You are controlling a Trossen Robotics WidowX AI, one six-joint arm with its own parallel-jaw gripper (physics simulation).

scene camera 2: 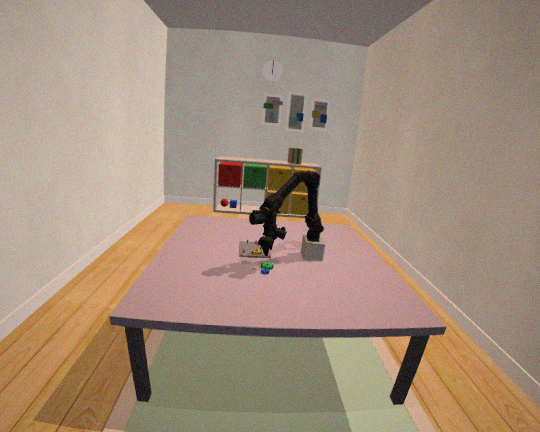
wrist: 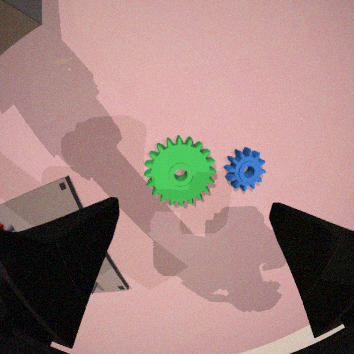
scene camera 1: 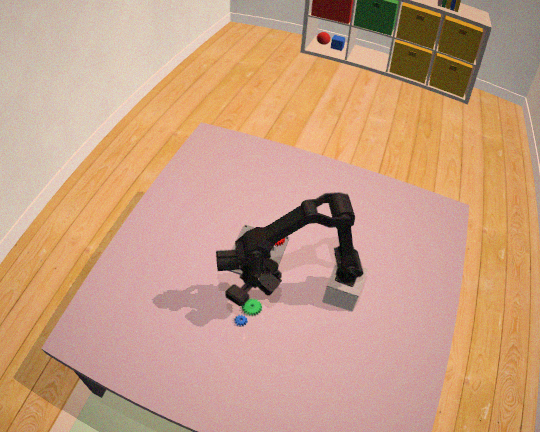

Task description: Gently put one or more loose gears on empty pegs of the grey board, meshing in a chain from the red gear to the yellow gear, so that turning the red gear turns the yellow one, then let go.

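Frame: origin at the arm's base, x ahead, y left, z up, level; millimetres.
Seen in the pictures: gripper, fingertip midpoint: (scene camera 2: pixel 268 252) (wrist: pixel 198 208) (scene camera 1: pixel 251 296); arm's base at its link origin: (scene camera 2: pixel 312 239) (scene camera 1: pixel 346 276).
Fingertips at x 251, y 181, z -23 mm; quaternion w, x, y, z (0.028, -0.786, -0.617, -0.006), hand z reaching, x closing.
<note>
Offsets run from my fingertips to a thing's top centre. "spot": to the spot under its first point. Level surfaces: height alone.
A green gear {dx +0, dy -5, dz -66 mm} (scene camera 1: pixel 252 307) (scene camera 2: pixel 267 265) (wrist: pixel 170 155) lies flat on the table. A smaller blue gear {dx +10, dy +58, dz -66 mm} (scene camera 1: pixel 241 320) (scene camera 2: pixel 265 271) (wrist: pixel 256 170) lies flat close beside it, with a narrow gap between them. My gripper (scene camera 1: pixel 253 290) (wrist: pixel 198 208) is wide open and empty, above the table between the board and the green gear. The grey board {dx +74, dy -218, dz -52 mm} (scene camera 1: pixel 279 257) (scene camera 2: pixel 244 254) (wrist: pixel 37 201) is partly hidden by the arm or finger. The red gear {spot: dx +15, dy -283, dz -61 mm} (scene camera 1: pixel 280 242) shows partly on it. The yellow gear {dx +55, dy -131, dz -60 mm} (scene camera 2: pixel 257 252) sits on the board's near part and is hidden in scene view 1.
The arm's grey base block (scene camera 1: pixel 340 296) (scene camera 2: pixel 313 249) stands on the pink table {dz -83 mm} (scene camera 1: pixel 390 320) (scene camera 2: pixel 200 300) to the right of the board. A cube shelf with coloured boxes stands by the far wall, beyond the table.
</note>
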